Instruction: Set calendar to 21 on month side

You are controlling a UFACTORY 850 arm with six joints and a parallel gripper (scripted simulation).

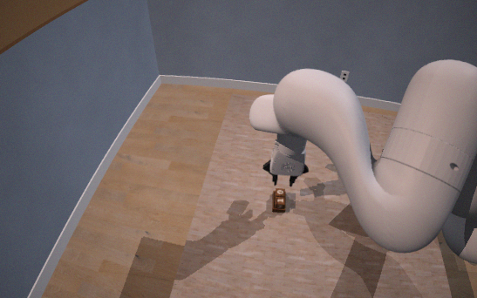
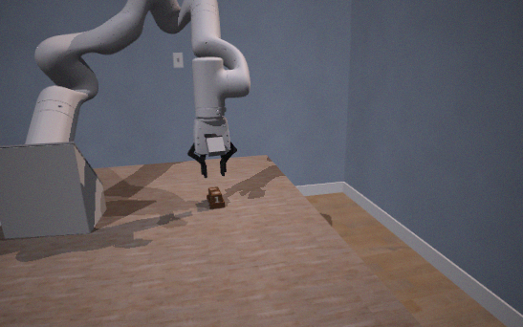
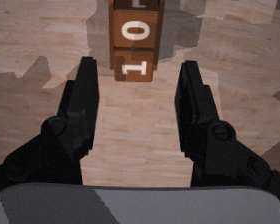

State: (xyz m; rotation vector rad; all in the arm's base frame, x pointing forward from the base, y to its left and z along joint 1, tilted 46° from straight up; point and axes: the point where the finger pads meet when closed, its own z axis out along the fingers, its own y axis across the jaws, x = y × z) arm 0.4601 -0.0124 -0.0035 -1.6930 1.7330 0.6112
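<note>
The brown wooden date cube lies 9 cm below my hand. From my hand the other things lie so: brown tray (11 cm below, 2 cm to the left).
</note>
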